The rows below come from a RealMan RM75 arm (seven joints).
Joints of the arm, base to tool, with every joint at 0 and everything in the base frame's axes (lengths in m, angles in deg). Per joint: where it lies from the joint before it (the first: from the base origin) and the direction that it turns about. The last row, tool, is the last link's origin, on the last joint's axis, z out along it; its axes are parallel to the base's.
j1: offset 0.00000 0.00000 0.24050 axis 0 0 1
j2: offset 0.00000 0.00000 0.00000 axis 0 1 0
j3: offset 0.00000 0.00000 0.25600 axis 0 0 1
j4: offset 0.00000 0.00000 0.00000 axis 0 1 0
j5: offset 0.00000 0.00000 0.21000 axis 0 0 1
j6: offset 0.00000 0.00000 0.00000 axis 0 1 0
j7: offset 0.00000 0.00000 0.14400 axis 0 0 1
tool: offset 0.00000 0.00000 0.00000
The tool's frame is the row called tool.
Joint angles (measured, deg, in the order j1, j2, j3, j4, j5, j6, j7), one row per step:
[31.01 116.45 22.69 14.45 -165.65 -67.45 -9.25]
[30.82 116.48 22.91 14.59 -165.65 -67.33 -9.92]
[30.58 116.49 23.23 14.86 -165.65 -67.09 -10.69]
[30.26 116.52 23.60 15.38 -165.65 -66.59 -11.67]
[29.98 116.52 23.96 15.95 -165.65 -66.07 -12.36]
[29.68 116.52 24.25 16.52 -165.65 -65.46 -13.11]
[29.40 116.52 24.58 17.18 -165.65 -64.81 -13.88]
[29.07 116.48 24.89 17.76 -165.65 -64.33 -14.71]
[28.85 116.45 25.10 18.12 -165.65 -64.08 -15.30]
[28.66 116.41 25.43 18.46 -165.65 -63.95 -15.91]
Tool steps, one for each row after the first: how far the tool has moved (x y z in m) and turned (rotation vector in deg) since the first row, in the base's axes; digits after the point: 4 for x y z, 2 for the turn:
[0.0002 -0.0003 -0.0002 0.45 -0.11 0.22]
[0.0003 -0.0006 -0.0004 1.02 -0.22 0.41]
[0.0000 -0.0011 -0.0013 1.67 -0.39 0.62]
[-0.0006 -0.0014 -0.0022 2.17 -0.45 0.64]
[-0.0008 -0.0019 -0.0032 2.65 -0.64 0.69]
[-0.0015 -0.0022 -0.0043 3.15 -0.79 0.76]
[-0.0017 -0.0027 -0.0048 3.69 -0.94 0.89]
[-0.0019 -0.0031 -0.0051 4.08 -1.02 1.03]
[-0.0024 -0.0030 -0.0049 4.57 -0.98 1.21]

